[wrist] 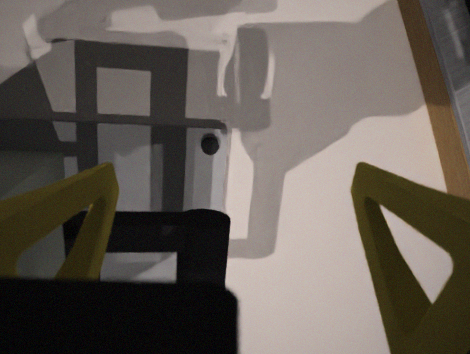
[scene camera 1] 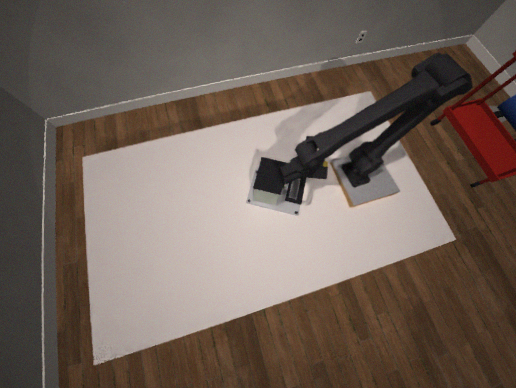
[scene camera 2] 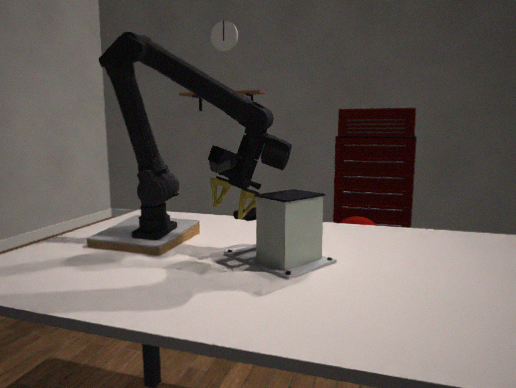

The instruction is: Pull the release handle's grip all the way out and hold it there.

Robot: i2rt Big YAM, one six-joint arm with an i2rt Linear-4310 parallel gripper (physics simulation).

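The release handle is a black rectangular frame (scene camera 1: 302, 192) (scene camera 2: 246, 214) (wrist: 202, 260) beside a pale green box (scene camera 1: 266, 195) (scene camera 2: 304, 232) (wrist: 25, 172) with a black top. The box stands on a grey base plate (scene camera 1: 280, 207) (scene camera 2: 320, 264) (wrist: 202, 185). My gripper (scene camera 2: 229, 212) (wrist: 234, 176) is wide open and empty, at the handle's side of the box. In the wrist view the left yellow finger overlaps the handle's opening, and the right finger is over the table. The handle's outer bar shows between them, nearer the left finger. Black gripper parts hide the handle's lower portion. Contact cannot be told.
The white table (scene camera 1: 175, 250) (scene camera 2: 400, 300) carries the arm's base board (scene camera 1: 382, 187) (scene camera 2: 172, 242), which has wooden edges. The board's edge (wrist: 435, 100) shows at the wrist view's right. A red cart (scene camera 1: 482, 135) and a red tool cabinet (scene camera 2: 375, 170) stand beyond the table.
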